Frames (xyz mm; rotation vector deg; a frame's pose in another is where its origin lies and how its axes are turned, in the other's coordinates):
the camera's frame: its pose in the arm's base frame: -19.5 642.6 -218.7 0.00 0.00 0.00
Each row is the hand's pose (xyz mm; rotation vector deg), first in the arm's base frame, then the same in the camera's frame.
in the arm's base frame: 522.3 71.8 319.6 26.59 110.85 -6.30
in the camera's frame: 541.8 -570.8 538.3 26.59 110.85 -6.30
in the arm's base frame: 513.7 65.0 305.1 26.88 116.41 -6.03
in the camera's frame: 533.2 -577.6 523.8 26.88 116.41 -6.03
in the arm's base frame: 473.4 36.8 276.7 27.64 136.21 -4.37
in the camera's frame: 492.9 -605.8 495.4 27.64 136.21 -4.37
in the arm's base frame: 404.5 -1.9 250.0 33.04 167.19 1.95
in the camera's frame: 424.0 -644.5 468.7 33.04 167.19 1.95
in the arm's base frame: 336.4 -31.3 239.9 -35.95 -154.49 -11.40
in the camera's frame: 355.9 -673.9 458.6 -35.95 -154.49 -11.40
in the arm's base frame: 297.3 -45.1 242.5 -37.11 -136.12 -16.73
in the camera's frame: 316.8 -687.7 461.2 -37.11 -136.12 -16.73
